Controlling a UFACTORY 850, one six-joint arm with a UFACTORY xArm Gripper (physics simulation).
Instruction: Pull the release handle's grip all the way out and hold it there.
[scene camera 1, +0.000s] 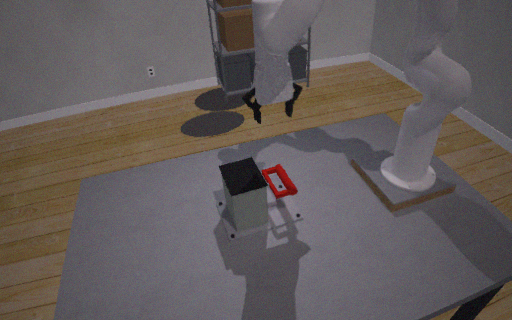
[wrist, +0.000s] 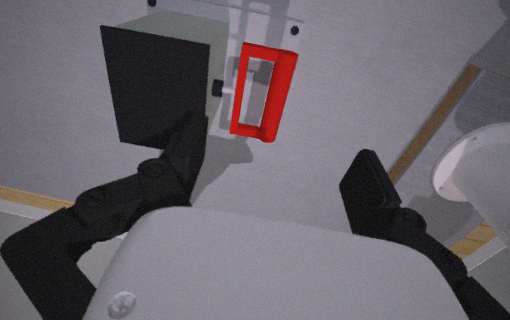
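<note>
The release handle's grip is a red rectangular frame. It stands out close beside a grey-green box with a black top. In the wrist view a thin light rod joins the grip to a black collar on the box's side. My gripper is wide open and empty. It hangs above the table, higher than the grip and behind it in the scene view. In the wrist view the grip shows ahead of the fingers, and the left finger overlaps a corner of the box's top.
The box stands on a light base plate with dark screws on the grey table. The robot's white base stands on a wood-edged board at the right. A shelf rack stands behind the table.
</note>
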